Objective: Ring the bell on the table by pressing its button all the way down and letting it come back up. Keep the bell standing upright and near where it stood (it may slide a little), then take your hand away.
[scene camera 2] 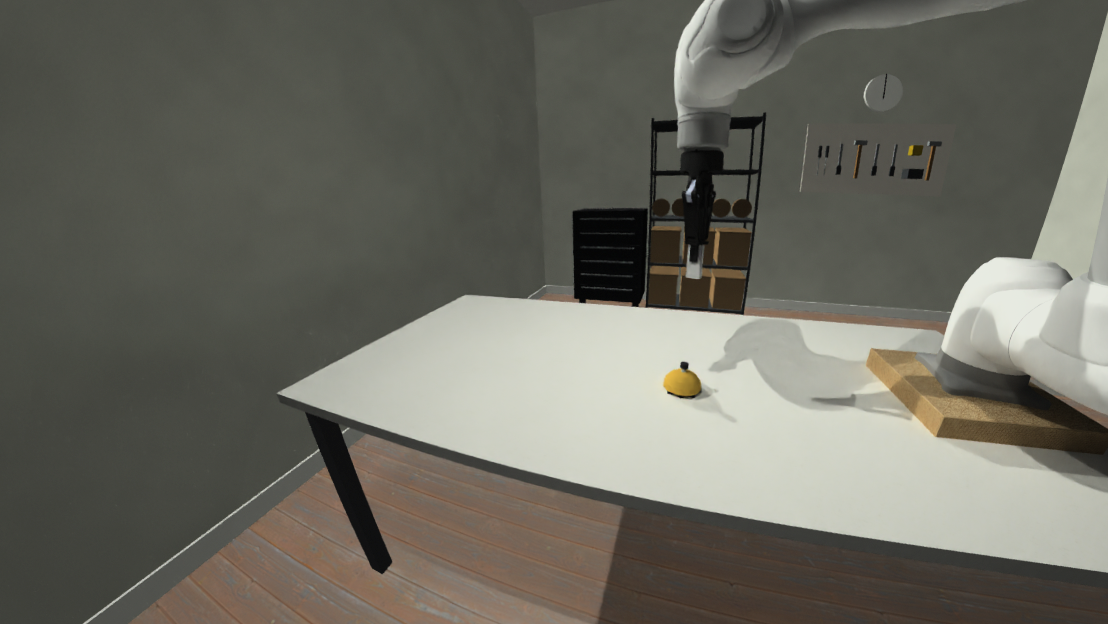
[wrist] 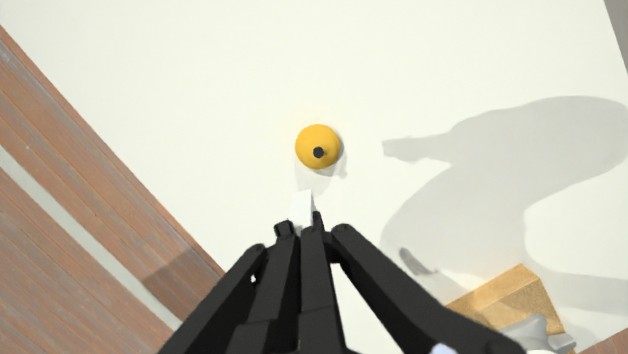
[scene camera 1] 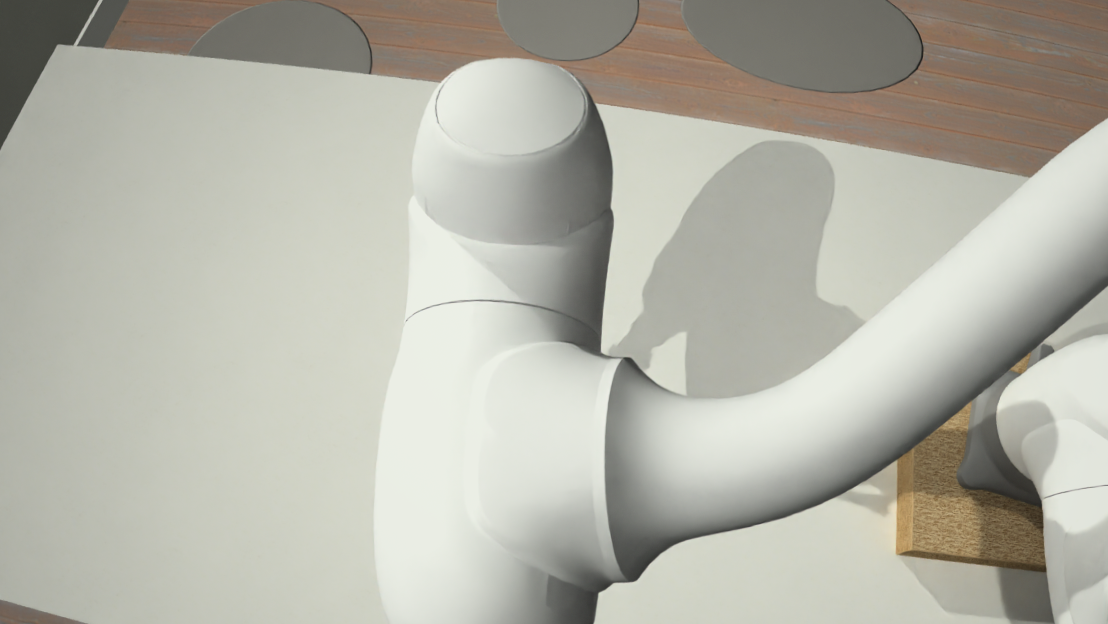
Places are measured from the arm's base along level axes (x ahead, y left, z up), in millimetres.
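Pixels of known places: gripper, between the fingertips: [scene camera 2: 693,277] [wrist: 306,205]; arm's base, origin of its link: [scene camera 2: 974,380] [scene camera 1: 1026,439].
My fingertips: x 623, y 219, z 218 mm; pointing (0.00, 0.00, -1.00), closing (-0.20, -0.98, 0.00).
For each thing: its middle in the pictures, then the offset to it from my fingertips. Level surfaces: height alone.
- bell, middle of its body: [wrist: 317,149] [scene camera 2: 683,376] dx +2, dy -18, dz -234 mm
- yellow dome with a black button, middle of its body: [wrist: 318,151] [scene camera 2: 684,367] dx +2, dy -18, dz -212 mm
- white table, height of its surface: dz -267 mm
The bell [scene camera 2: 682,382] [wrist: 312,138] is a yellow dome with a black button [scene camera 2: 683,365] [wrist: 318,152] on top. It stands upright on the white table [scene camera 2: 496,364] [wrist: 200,90] [scene camera 1: 193,310]. My gripper [scene camera 2: 693,268] [wrist: 306,205] is shut and empty, with its light fingertips together and pointing down. In scene camera 2 it hangs well above the table, higher than the bell and apart from it. In the wrist view the fingertips show just below the bell. In scene camera 1 the arm hides the bell and the gripper.
The arm's base stands on a wooden board [scene camera 1: 953,511] [scene camera 2: 945,424] [wrist: 500,300] at the right of the table. A black drawer cabinet [scene camera 2: 609,255] and a shelf rack [scene camera 2: 651,166] stand on the floor behind the table. The arm's shadow falls on the table right of the bell.
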